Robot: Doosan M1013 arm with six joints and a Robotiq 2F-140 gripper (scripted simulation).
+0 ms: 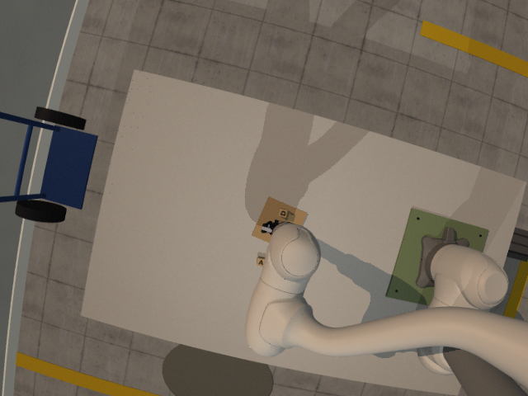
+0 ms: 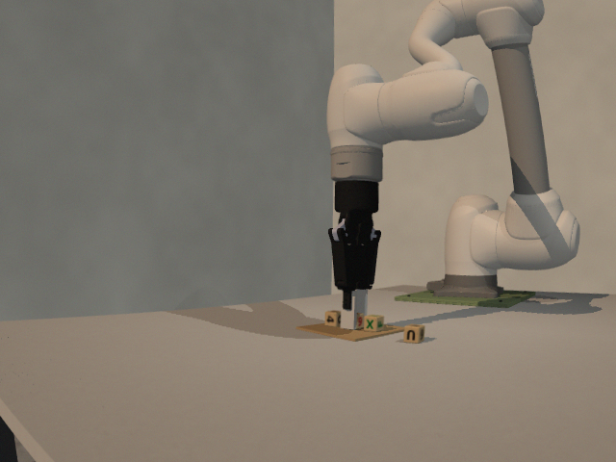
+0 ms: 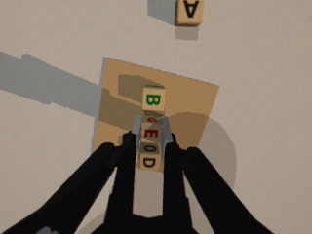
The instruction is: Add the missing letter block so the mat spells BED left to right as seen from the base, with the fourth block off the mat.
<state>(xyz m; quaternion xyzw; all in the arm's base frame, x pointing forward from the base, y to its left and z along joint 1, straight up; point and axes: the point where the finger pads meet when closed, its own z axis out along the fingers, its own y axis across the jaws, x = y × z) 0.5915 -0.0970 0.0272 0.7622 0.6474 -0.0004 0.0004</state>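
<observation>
My hand is 2 cm above the E block. From my hand the other things lie so: tan mat (4 cm below); B block (1 cm ahead, 4 cm to the left, 2 cm below); D block (1 cm behind, 4 cm to the right, 2 cm below).
</observation>
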